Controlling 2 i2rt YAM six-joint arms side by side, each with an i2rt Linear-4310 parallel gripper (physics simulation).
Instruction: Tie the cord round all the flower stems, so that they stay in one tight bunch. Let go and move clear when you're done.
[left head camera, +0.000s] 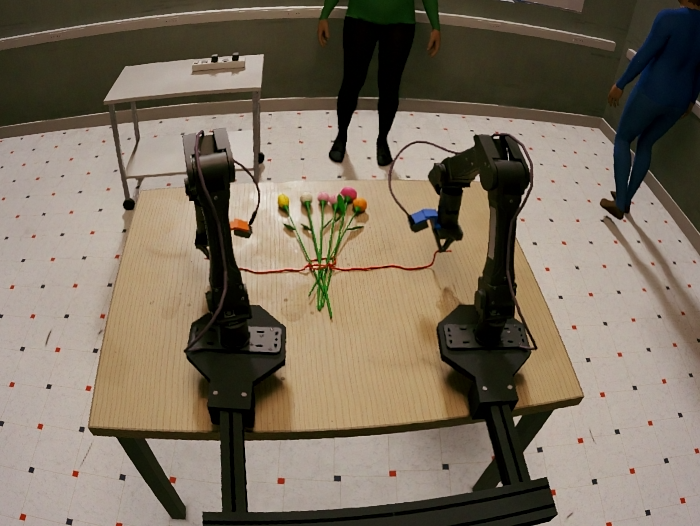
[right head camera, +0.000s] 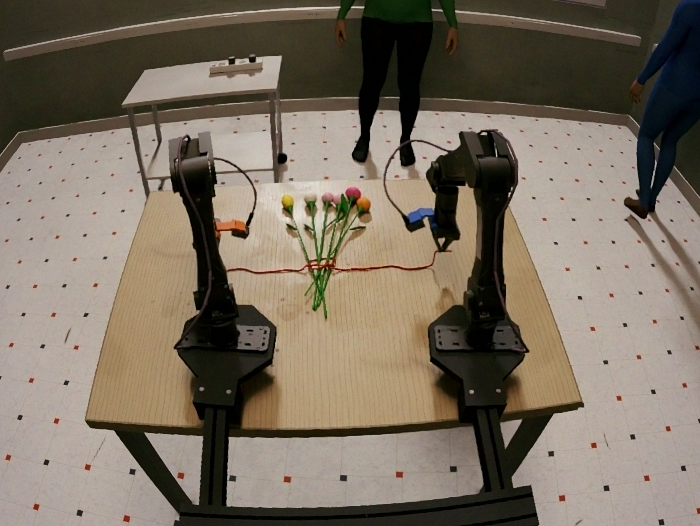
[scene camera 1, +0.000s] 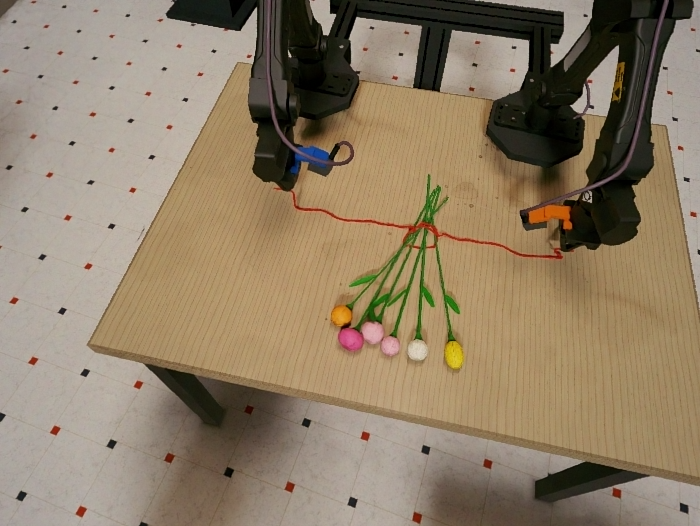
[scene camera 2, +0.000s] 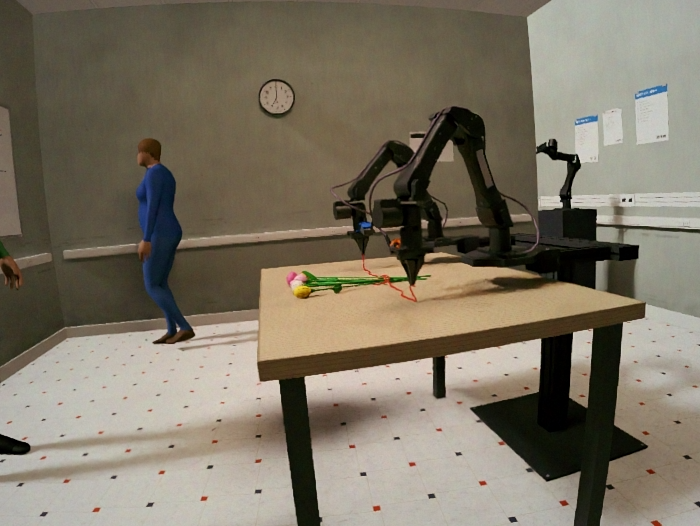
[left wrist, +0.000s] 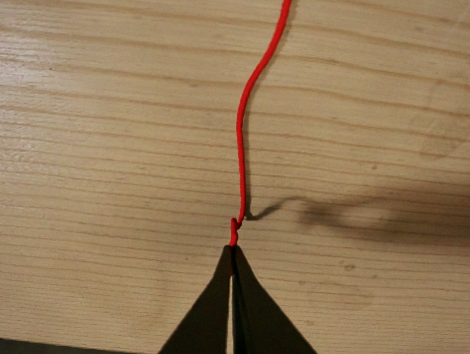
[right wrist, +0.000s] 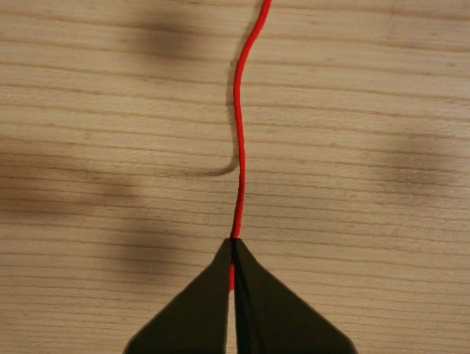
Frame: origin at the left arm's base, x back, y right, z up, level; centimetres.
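Seen in the pictures: left gripper, fingertip midpoint: (scene camera 1: 564, 250) (scene camera 2: 412, 285) (left wrist: 231, 252); right gripper, fingertip midpoint: (left head camera: 441, 251) (right head camera: 441, 251) (scene camera 1: 286, 190) (scene camera 2: 363, 255) (right wrist: 232, 248); left arm's base, link origin: (left head camera: 235, 340) (right head camera: 225, 339) (scene camera 1: 536, 123) (scene camera 2: 500, 253); right arm's base, link origin: (left head camera: 485, 338) (right head camera: 477, 340) (scene camera 1: 312, 80) (scene camera 2: 435, 239).
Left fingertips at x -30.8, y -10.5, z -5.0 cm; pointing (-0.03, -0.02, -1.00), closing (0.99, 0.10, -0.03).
Offsets run from my left fingertips to a thing's middle. Level surfaces: height alone.
The red cord (left head camera: 390, 266) (right head camera: 390, 267) (scene camera 1: 362, 220) (left wrist: 239, 125) (right wrist: 237, 90) loops round the flower stems (left head camera: 320, 282) (scene camera 1: 434, 195), which cross inside the loop. In scene camera 1 the loop bulges on the flower-head side and lies slack there. Both cord tails run slack along the table, outward to each side. My left gripper (scene camera 2: 413, 282) (left wrist: 231, 252) is shut on one cord end, just above the table; the arm hides it in the left head camera. My right gripper (left head camera: 444, 248) (right head camera: 442, 248) (scene camera 2: 362, 252) (right wrist: 232, 248) is shut on the other cord end, above the table.
Flower heads fan out toward the table's far edge, from a yellow one {dx -23.3, dy +19.1, dz -3.0 cm} (left head camera: 283, 201) (scene camera 1: 453, 354) to an orange one {dx -22.1, dy +39.4, dz -2.8 cm} (left head camera: 359, 204) (scene camera 1: 341, 315). The wooden table {dz -4.4 cm} (left head camera: 367, 367) (scene camera 1: 226, 316) carries both arm bases. A white cart (left head camera: 169, 84) and two people stand beyond the table.
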